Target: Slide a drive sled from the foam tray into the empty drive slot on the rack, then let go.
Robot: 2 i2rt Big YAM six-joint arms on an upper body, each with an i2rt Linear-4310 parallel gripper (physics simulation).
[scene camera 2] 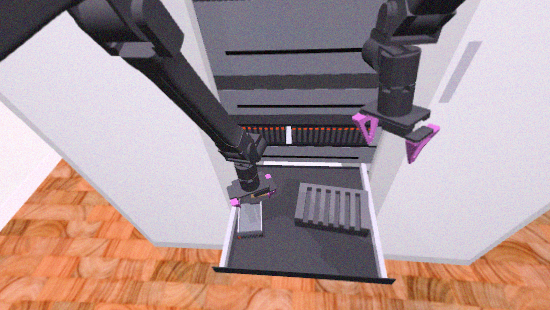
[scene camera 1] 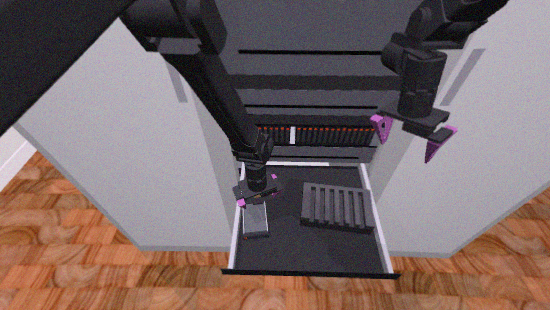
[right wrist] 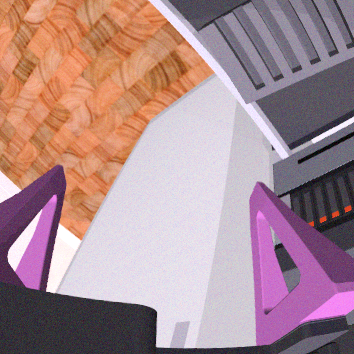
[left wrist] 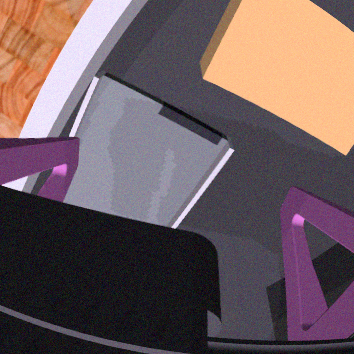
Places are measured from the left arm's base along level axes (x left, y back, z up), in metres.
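Pixels of known places: left gripper, fingertip midpoint: (scene camera 2: 254,201) (scene camera 1: 259,201) (left wrist: 185,174); right gripper, fingertip midpoint: (scene camera 2: 389,152) (scene camera 1: 403,152) (right wrist: 158,182).
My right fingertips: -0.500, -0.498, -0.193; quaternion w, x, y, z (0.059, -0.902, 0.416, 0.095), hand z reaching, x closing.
Behind a point stands the place of what it marks, as x, y, z.
A flat grey drive sled with pale side rails (scene camera 1: 255,220) {-0.162, -0.507, -0.537} (scene camera 2: 250,218) {-0.160, -0.512, -0.537} (left wrist: 140,150) {-0.154, -0.541, -0.538} lies in the open drawer, outside the slotted dark foam tray (scene camera 1: 307,202) {-0.325, -0.548, -0.491} (scene camera 2: 301,206) {-0.323, -0.536, -0.491} (right wrist: 235,70) {-0.512, -0.549, -0.491}. My left gripper (scene camera 1: 258,198) {-0.171, -0.558, -0.509} (scene camera 2: 254,198) {-0.171, -0.558, -0.509} (left wrist: 185,174) {-0.171, -0.558, -0.509} is open above the sled's rear end; the fingers hold nothing, and part of the sled is hidden by the gripper body in the left wrist view. A white upright gap (scene camera 1: 292,135) (scene camera 2: 288,135) shows in the row of drives on the rack. My right gripper (scene camera 1: 405,151) {-0.500, -0.498, -0.193} (scene camera 2: 390,152) {-0.500, -0.498, -0.193} (right wrist: 158,182) {-0.500, -0.498, -0.193} is open and empty, high at the right.
The drawer (scene camera 1: 310,274) {-0.325, -0.348, -0.533} (scene camera 2: 305,276) {-0.336, -0.348, -0.536} has pale side walls. An orange block (left wrist: 280,75) {-0.171, -0.614, -0.506} lies in it near the sled, mostly hidden under my left gripper in the scene views. White cabinet panels (scene camera 1: 125,150) {0.287, -0.707, -0.438} (scene camera 2: 115,150) {0.344, -0.707, -0.438} stand on both sides of the rack.
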